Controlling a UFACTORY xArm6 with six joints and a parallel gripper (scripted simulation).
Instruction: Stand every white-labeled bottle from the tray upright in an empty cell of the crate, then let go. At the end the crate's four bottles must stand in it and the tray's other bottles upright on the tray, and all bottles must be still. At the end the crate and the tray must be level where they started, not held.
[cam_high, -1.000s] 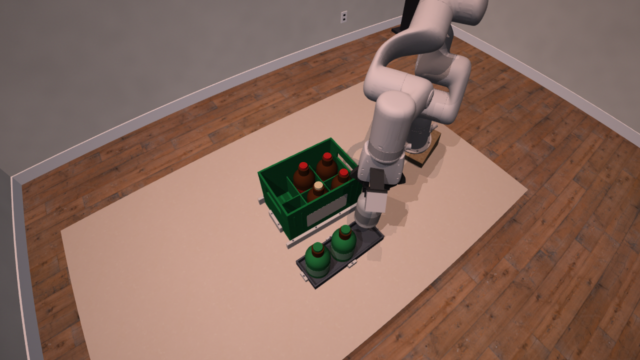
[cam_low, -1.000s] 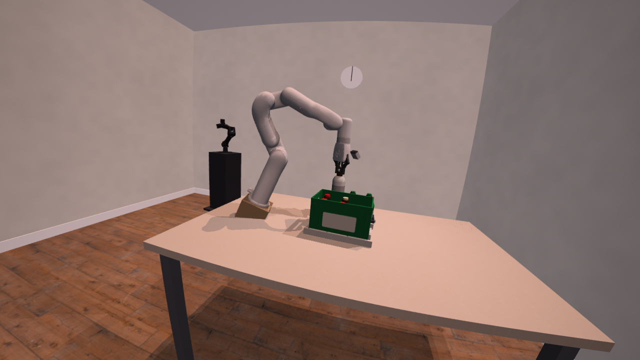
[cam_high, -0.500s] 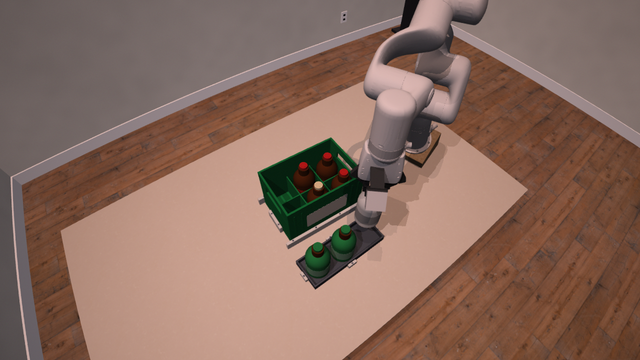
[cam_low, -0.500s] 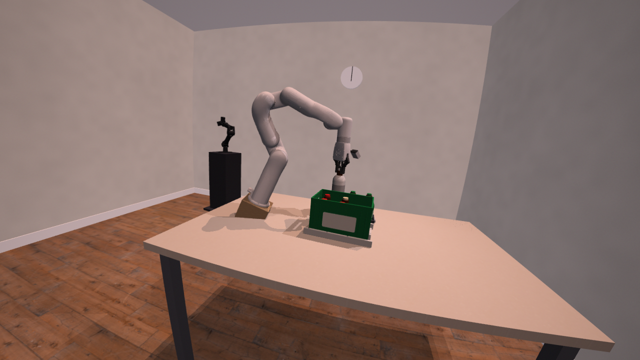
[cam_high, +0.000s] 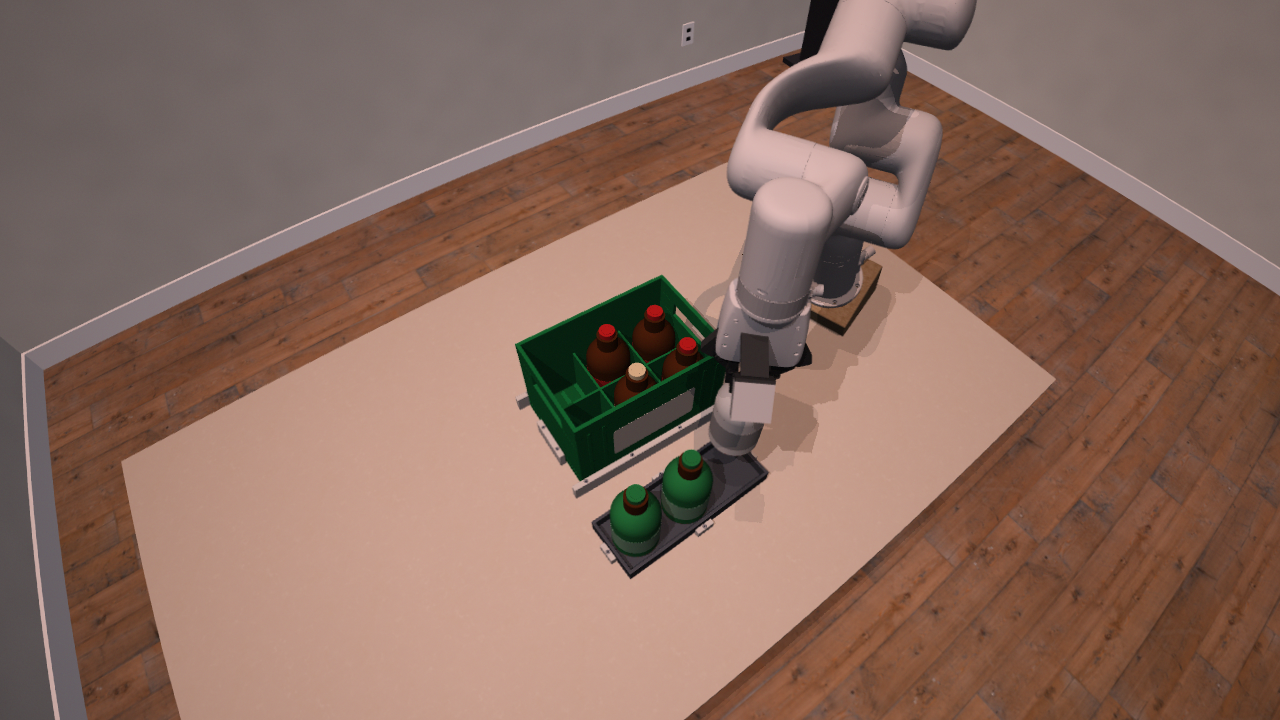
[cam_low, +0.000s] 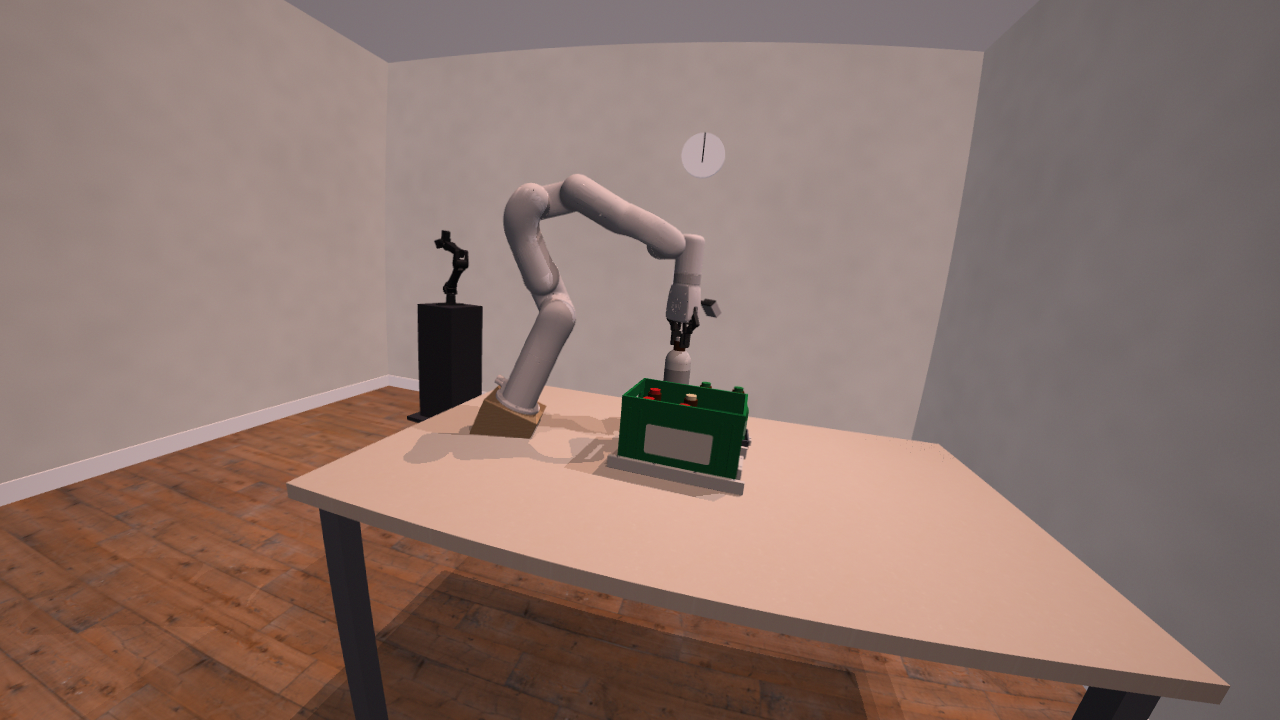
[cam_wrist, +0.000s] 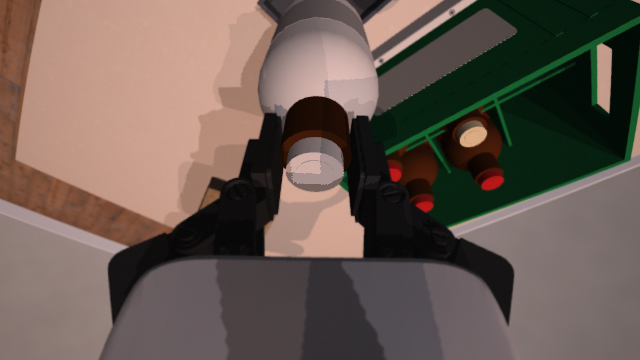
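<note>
Now: hand 7 cm above the white-labeled bottle. Also, from my hand: tray: 26 cm below, 9 cm ahead, 1 cm to the left; then crate: 19 cm to the right, 19 cm below, 8 cm ahead.
</note>
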